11 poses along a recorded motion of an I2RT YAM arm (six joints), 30 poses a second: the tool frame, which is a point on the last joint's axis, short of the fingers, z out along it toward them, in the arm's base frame.
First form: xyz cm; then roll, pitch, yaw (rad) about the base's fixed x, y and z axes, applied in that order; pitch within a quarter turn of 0, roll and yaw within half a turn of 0.
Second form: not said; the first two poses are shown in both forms.
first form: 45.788 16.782 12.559 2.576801 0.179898 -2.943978
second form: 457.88 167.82 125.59 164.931 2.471 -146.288
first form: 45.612 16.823 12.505 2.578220 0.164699 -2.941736
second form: 456.12 168.23 125.05 165.299 1.710 -146.552
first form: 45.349 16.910 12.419 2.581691 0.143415 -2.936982
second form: 453.49 169.10 124.19 165.730 0.611 -146.998
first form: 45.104 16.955 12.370 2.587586 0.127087 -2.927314
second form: 451.04 169.55 123.70 165.759 -0.375 -147.520
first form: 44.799 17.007 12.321 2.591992 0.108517 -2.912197
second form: 447.99 170.07 123.21 165.576 -1.653 -148.002
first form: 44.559 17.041 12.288 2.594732 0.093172 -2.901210
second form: 445.59 170.41 122.88 165.486 -2.672 -148.362
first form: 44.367 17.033 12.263 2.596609 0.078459 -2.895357
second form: 443.67 170.33 122.63 165.622 -3.518 -148.662
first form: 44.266 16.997 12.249 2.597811 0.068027 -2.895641
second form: 442.66 169.97 122.49 165.933 -3.988 -148.854
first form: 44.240 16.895 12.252 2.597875 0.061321 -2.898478
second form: 442.40 168.95 122.52 166.265 -4.223 -148.927
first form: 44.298 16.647 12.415 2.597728 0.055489 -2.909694
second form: 442.98 166.47 124.15 166.986 -4.171 -148.944
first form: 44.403 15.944 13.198 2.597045 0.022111 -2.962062
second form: 444.03 159.44 131.98 170.534 -4.238 -149.037
